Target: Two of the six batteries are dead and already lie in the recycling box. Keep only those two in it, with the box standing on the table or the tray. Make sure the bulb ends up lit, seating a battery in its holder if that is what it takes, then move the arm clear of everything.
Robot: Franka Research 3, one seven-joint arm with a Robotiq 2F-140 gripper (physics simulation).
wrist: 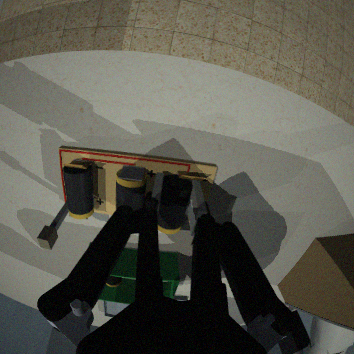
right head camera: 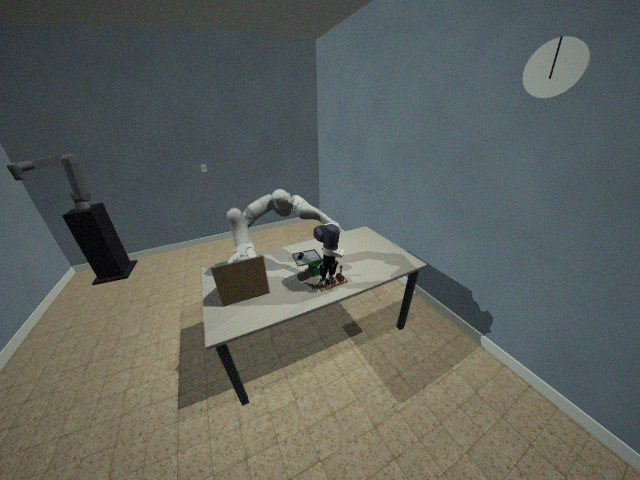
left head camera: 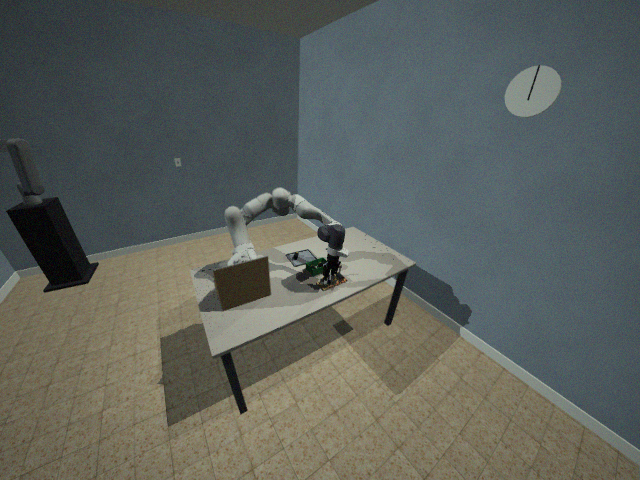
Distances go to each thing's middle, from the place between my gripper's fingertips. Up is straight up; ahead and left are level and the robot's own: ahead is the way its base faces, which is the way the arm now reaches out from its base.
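Labels:
From the green recycling box [wrist: 125,267], my gripper's 19 cm to the right of it now, and it's 3 cm short of the box.

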